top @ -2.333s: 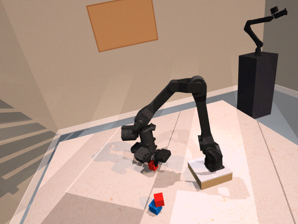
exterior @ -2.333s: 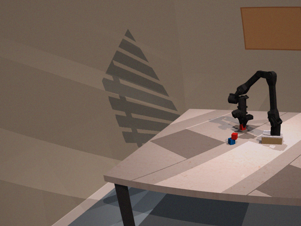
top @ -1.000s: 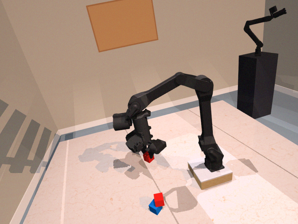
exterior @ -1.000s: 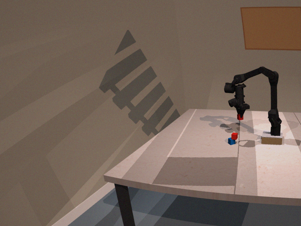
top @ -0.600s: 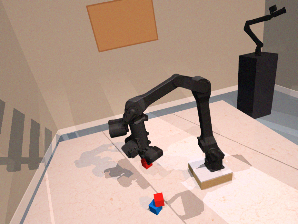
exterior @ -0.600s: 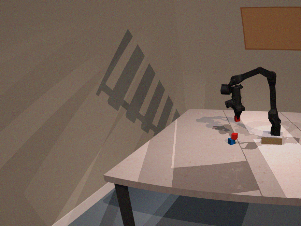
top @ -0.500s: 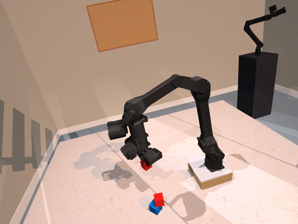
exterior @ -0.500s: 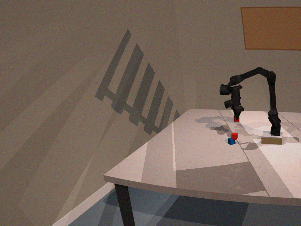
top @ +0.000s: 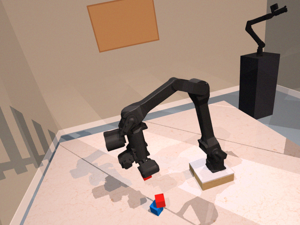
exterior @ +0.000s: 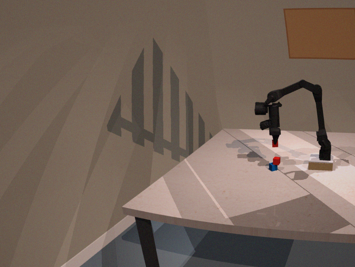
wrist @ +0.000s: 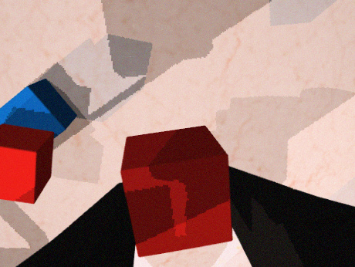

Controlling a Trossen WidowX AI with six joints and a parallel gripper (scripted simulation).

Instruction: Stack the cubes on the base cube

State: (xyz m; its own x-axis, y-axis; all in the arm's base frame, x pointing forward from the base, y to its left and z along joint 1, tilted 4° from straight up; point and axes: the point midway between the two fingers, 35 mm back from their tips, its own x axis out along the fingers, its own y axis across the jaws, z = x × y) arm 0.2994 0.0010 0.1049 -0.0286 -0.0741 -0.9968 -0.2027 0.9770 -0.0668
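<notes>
My gripper tip is now 1 cm past the blue cube, 9 cm to the right of it and 10 cm above it.
</notes>
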